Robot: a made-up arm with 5 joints.
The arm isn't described. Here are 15 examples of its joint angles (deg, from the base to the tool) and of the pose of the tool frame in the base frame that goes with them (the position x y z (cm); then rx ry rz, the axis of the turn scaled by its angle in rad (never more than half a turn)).
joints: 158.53 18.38 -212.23 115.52 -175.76
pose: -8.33 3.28 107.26 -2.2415 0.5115 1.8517
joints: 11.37 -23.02 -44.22 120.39 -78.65
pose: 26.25 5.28 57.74 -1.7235 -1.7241 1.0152
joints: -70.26 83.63 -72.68 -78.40 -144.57
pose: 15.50 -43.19 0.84 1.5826 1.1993 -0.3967
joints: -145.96 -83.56 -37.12 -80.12 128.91
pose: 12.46 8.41 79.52 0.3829 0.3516 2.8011
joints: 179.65 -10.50 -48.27 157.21 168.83
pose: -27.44 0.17 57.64 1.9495 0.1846 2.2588
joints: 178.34 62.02 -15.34 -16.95 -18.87
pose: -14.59 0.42 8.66 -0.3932 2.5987 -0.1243
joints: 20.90 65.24 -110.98 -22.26 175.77
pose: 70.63 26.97 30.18 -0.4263 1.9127 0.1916
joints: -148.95 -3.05 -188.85 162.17 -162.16
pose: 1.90 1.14 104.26 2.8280 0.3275 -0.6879
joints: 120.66 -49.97 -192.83 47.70 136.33
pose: 33.87 -57.13 80.97 0.2817 -0.0388 1.3354
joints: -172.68 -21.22 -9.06 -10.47 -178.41
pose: -28.01 -3.60 44.35 2.8918 0.1447 -1.0721
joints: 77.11 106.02 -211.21 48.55 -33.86
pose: 16.58 72.46 40.72 -1.4135 -2.0555 -1.2497
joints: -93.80 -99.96 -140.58 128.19 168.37
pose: 4.44 66.79 57.73 0.8835 1.0133 -1.5962
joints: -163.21 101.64 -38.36 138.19 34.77
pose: -1.42 -0.43 10.04 -0.0606 -0.3828 0.8890
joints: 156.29 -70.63 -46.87 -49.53 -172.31
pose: 5.83 -2.56 89.00 -0.3144 0.0884 2.8451
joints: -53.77 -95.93 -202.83 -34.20 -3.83
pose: -36.52 49.85 7.27 -2.5865 1.2045 0.6012
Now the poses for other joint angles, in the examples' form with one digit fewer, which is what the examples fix.
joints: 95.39 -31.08 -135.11 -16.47 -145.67
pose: 1.7 -17.9 116.4 0.029 -0.050 2.264
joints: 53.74 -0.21 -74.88 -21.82 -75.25
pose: 29.9 40.7 78.8 0.825 1.730 2.125
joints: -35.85 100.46 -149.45 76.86 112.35
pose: 55.1 -39.8 -1.4 0.764 -2.683 -0.544
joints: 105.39 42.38 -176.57 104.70 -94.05
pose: -15.3 55.5 87.7 0.505 -2.948 -0.783
